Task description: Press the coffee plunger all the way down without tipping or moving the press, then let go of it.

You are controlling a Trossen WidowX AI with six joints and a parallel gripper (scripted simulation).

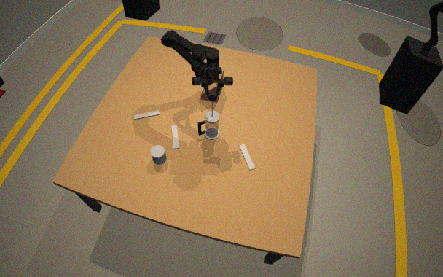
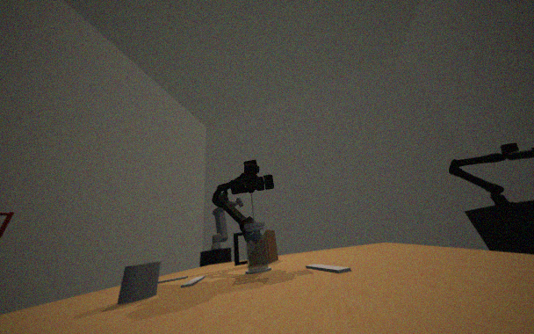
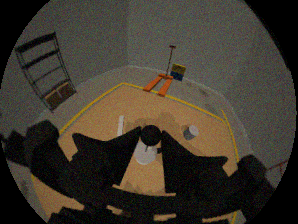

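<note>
Right now the glass coffee press is 1 cm ahead of my gripper tip, 1 cm to the right of it and 14 cm below it.
</note>
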